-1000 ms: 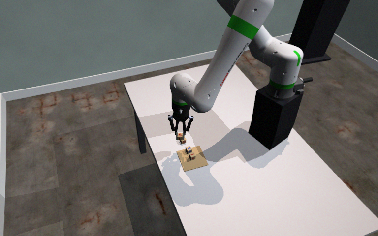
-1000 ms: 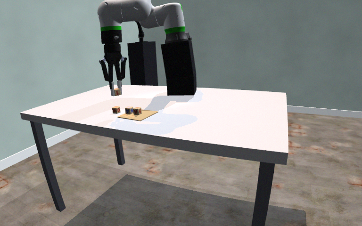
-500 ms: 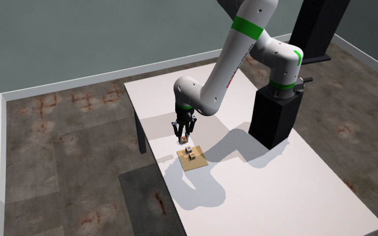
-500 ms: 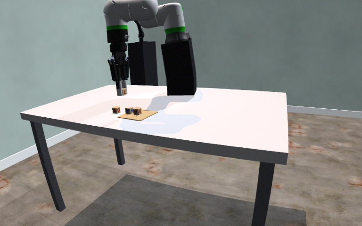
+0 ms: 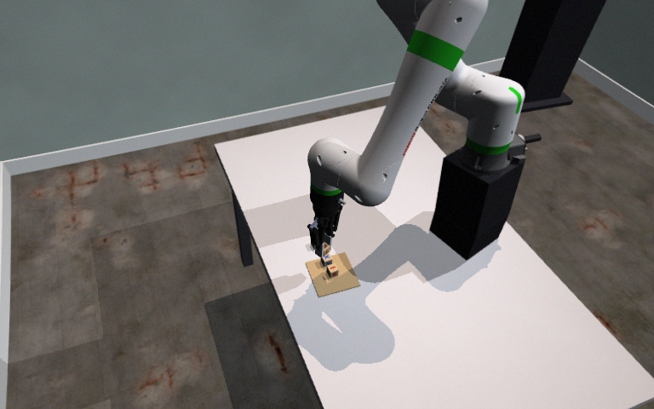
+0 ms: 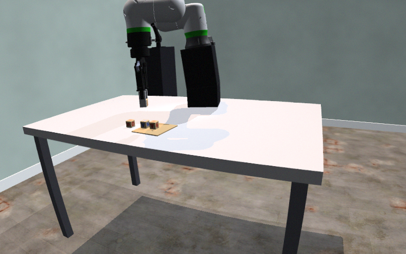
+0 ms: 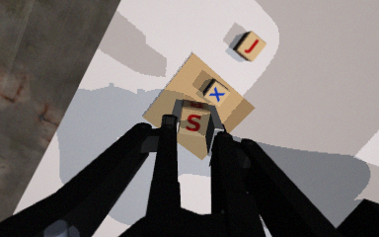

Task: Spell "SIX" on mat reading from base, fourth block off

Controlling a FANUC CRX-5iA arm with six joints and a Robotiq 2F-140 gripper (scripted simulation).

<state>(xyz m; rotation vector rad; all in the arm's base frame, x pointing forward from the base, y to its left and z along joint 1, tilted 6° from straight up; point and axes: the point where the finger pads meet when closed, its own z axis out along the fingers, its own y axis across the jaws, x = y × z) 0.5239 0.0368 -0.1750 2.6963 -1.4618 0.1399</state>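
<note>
My hand is 120 mm above the block, 30 mm past it and 20 mm to the right of it. The rest, counted from my hand: tan mat 130 mm below, 30 mm behind, 20 mm to the left.
</note>
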